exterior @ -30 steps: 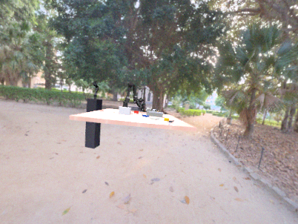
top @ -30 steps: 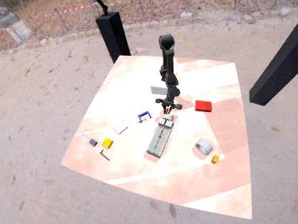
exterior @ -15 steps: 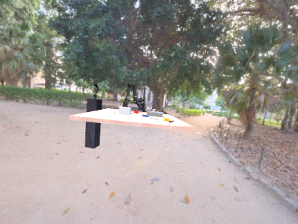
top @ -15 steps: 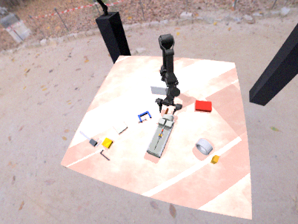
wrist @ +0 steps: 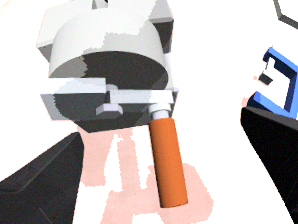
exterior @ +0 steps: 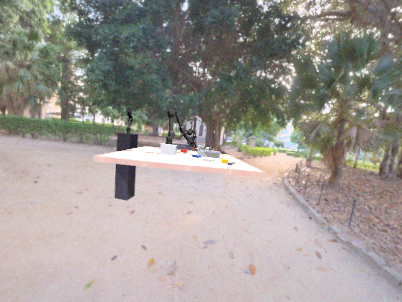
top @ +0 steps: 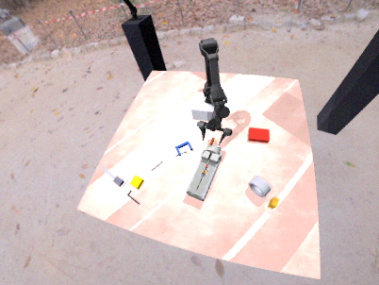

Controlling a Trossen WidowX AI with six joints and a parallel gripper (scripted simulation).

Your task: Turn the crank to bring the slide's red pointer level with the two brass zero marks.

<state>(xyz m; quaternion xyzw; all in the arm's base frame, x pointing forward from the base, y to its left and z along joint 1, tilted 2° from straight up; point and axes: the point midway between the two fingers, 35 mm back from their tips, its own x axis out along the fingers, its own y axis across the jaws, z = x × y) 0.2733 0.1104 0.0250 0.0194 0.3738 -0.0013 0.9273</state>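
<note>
Right now my gripper tip is 20 mm past the crank handle and 10 mm above it. From my gripper tip the other things lie so: white tile (180 mm ahead, 310 mm to the right, 80 mm below); red pointer (130 mm ahead, 30 mm to the left, 10 mm below); red block (190 mm behind, 240 mm to the left, 80 mm below).
</note>
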